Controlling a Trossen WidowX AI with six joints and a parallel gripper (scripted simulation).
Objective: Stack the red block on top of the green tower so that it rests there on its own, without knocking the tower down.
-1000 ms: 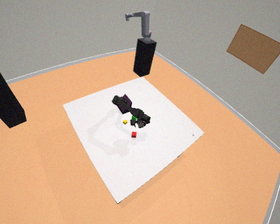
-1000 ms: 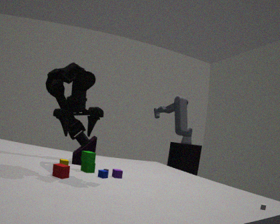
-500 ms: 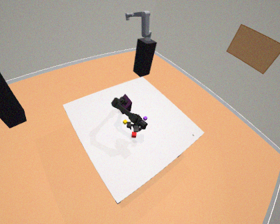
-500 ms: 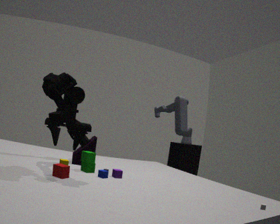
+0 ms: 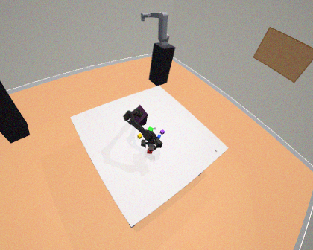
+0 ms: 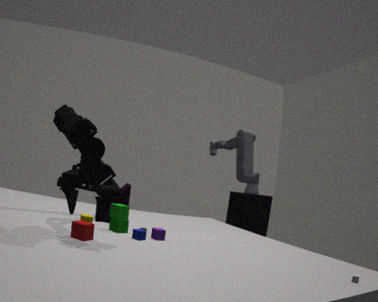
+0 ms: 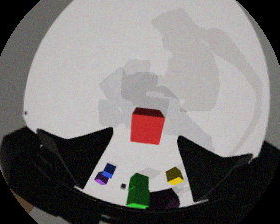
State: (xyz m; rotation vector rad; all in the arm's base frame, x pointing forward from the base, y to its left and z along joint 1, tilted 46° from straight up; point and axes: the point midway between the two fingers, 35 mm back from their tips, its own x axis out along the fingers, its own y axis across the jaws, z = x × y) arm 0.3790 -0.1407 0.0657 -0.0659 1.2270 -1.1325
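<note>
Now: the red block 4 cm below my gripper tip. The rest, counted from my gripper tip: blue block (18 cm to the left, 8 cm behind, 5 cm below); yellow block (20 cm behind, 4 cm below, 2 cm to the left); purple block (26 cm to the left, 11 cm behind, 4 cm below).
</note>
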